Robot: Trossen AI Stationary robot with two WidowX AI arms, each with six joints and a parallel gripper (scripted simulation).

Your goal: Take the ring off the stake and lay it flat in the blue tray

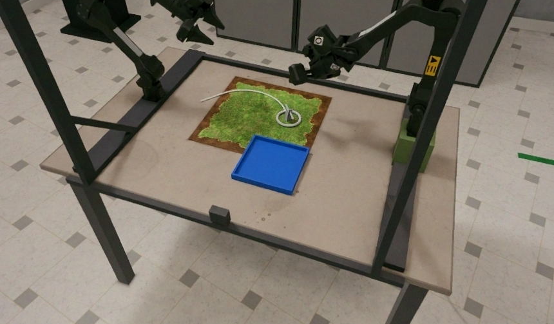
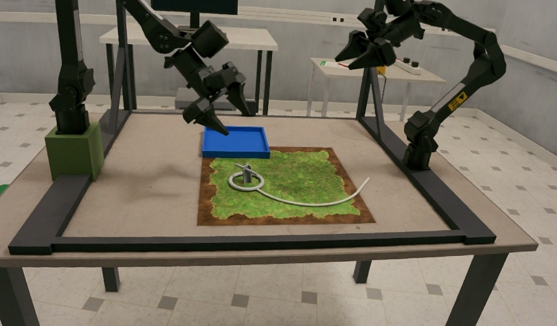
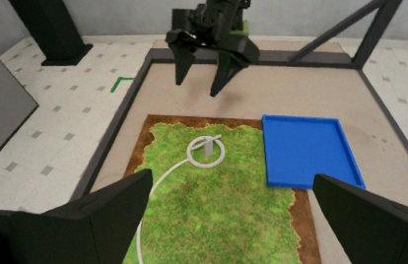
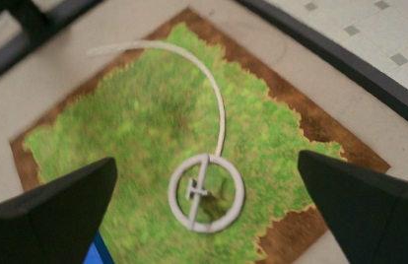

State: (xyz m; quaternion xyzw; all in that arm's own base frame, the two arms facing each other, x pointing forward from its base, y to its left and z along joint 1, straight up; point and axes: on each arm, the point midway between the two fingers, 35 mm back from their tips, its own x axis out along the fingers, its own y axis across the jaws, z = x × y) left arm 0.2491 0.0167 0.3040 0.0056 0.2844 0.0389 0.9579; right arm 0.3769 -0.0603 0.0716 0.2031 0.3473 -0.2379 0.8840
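My right gripper is now 10 mm past the short grey stake, 50 mm to the right of it and 160 mm above it. The rest, counted from my right hand: green grass mat 30 mm behind, 130 mm to the left, 200 mm below; blue tray 240 mm behind, 30 mm to the left, 180 mm below; pale grey ring 10 mm behind, 50 mm to the left, 180 mm below.
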